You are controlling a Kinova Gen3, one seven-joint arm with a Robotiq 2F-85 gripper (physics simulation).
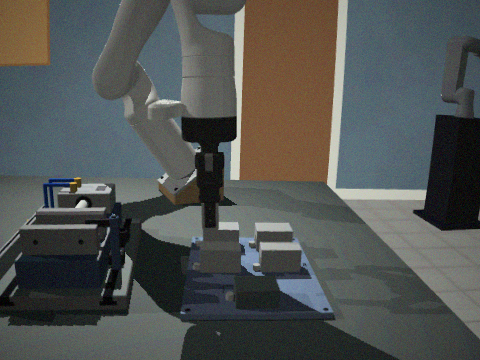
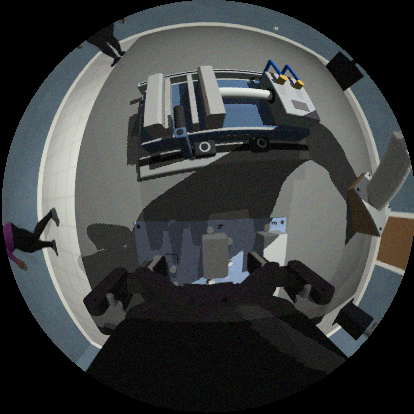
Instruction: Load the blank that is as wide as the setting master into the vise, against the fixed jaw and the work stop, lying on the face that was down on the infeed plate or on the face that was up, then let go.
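Seen in the pictures: gripper, between the fingertips: (image 1: 210, 219) (image 2: 206, 263); arm's base, origin of its link: (image 1: 185, 168) (image 2: 375, 195).
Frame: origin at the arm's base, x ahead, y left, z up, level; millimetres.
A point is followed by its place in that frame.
My gripper (image 1: 210, 225) {z 24, x 460, y 41 mm} (image 2: 206, 263) {z 24, x 460, y 41 mm} is open and empty, pointing down over the left part of the infeed plate (image 1: 320, 305) {z -58, x 571, y 176 mm} (image 2: 150, 235) {z -58, x 548, y 23 mm}. A grey blank (image 1: 220, 259) {z -37, x 467, y 55 mm} (image 2: 215, 255) {z -22, x 448, y 50 mm} at the plate's left shows between and below the fingers. Another grey blank (image 1: 230, 231) {z -25, x 383, y 77 mm} (image 2: 274, 245) {z -22, x 363, y 49 mm} stands behind it. Two more grey blanks, one at the back right (image 1: 273, 232) {z -24, x 392, y 148 mm} and one in front of it (image 1: 281, 257) {z -34, x 471, y 145 mm}, stand on the plate. A dark greenish block (image 1: 256, 292) {z -34, x 571, y 91 mm} is at its front. The vise's fixed jaw (image 1: 59, 239) {z 16, x 517, y -160 mm} (image 2: 155, 107) {z 30, x 501, y -136 mm}, moving jaw (image 2: 211, 97) {z 30, x 437, y -140 mm} and blue work stop (image 1: 115, 240) {z 0, x 480, y -93 mm} (image 2: 183, 140) {z 21, x 471, y -89 mm} show; no blank shows between the jaws.
The vise's blue body (image 1: 60, 271) {z -21, x 537, y -156 mm} (image 2: 242, 116) {z -6, x 394, y -134 mm} stands left of the plate, with blue hoses (image 1: 62, 180) {z 41, x 300, y -219 mm} (image 2: 272, 66) {z 40, x 335, y -220 mm} on its rear housing (image 1: 100, 192) {z 30, x 339, y -142 mm} (image 2: 295, 100) {z 31, x 318, y -153 mm}. Small pegs, one of them in front (image 1: 229, 296) {z -52, x 548, y 60 mm}, stand beside the blocks. The arm's wooden base (image 1: 175, 194) {z -41, x 98, y -22 mm} (image 2: 362, 210) {z -19, x 80, y 31 mm} is behind.
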